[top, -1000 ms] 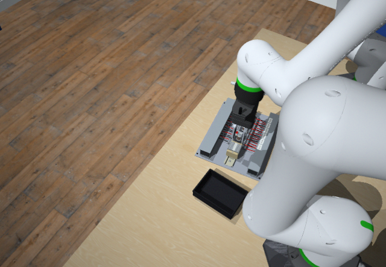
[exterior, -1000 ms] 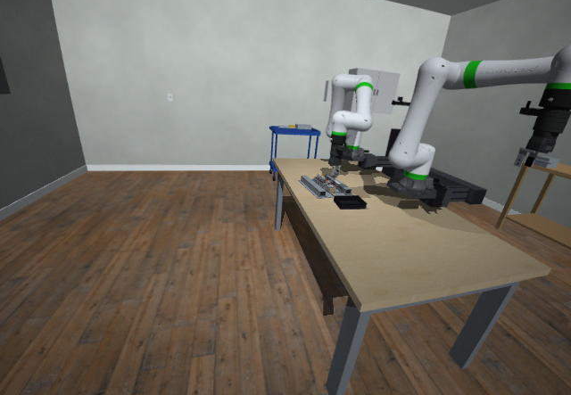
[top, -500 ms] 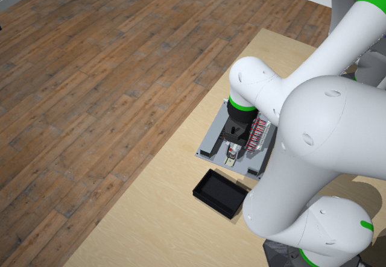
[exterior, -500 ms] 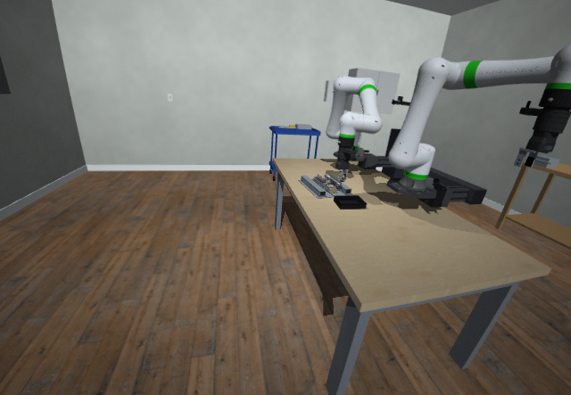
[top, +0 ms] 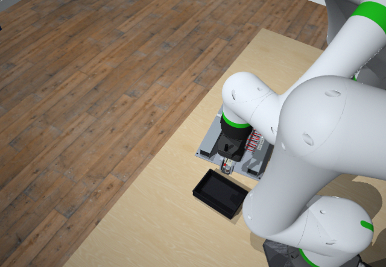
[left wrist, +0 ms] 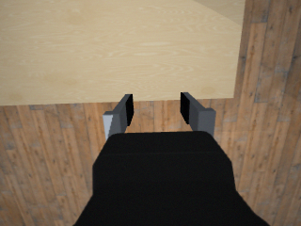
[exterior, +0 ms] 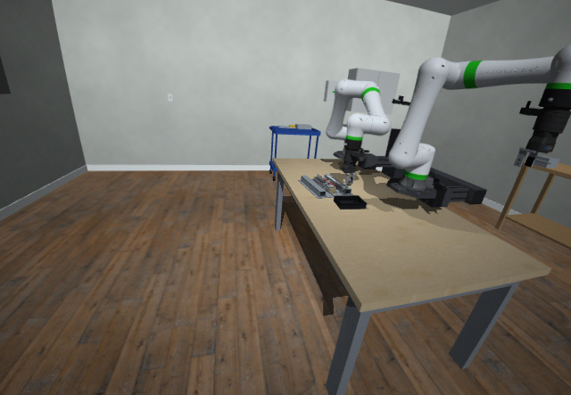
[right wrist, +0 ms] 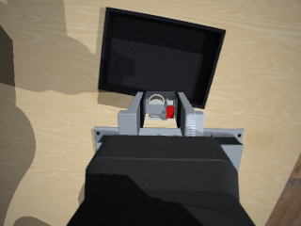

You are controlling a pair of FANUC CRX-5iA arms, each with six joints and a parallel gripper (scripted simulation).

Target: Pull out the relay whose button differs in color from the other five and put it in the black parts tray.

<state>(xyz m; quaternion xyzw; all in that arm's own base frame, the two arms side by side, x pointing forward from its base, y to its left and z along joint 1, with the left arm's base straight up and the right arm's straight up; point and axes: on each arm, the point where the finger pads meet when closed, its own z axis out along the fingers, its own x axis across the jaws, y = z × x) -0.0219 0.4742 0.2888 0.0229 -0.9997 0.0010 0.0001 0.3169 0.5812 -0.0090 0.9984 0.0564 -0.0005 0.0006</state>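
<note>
The black parts tray is 1 cm behind my right hand, 4 cm to the left of it and 13 cm below it. From my right hand the other things lie so: orange-button relay 3 cm ahead, 20 cm to the right, 9 cm below; red-button relay 1 cm below; relay panel 4 cm ahead, 24 cm to the right, 12 cm below.
</note>
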